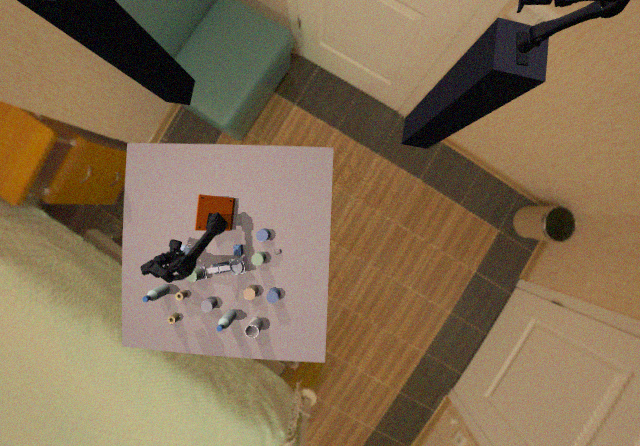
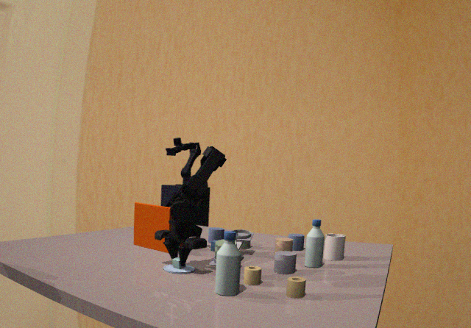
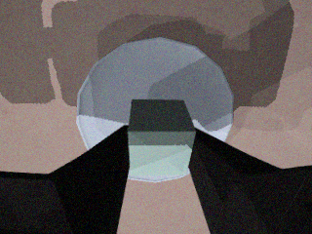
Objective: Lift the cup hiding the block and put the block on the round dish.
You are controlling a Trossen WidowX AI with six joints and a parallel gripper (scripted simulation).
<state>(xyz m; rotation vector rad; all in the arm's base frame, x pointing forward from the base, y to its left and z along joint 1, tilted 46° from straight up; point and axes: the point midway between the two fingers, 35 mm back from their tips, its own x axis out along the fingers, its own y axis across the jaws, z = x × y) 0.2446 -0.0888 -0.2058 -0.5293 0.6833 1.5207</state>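
Right now my gripper tip is 10 mm above the pale round dish. From my gripper tip the other things lie so: balance (250 mm to the left, 40 mm ahead, 20 mm above).
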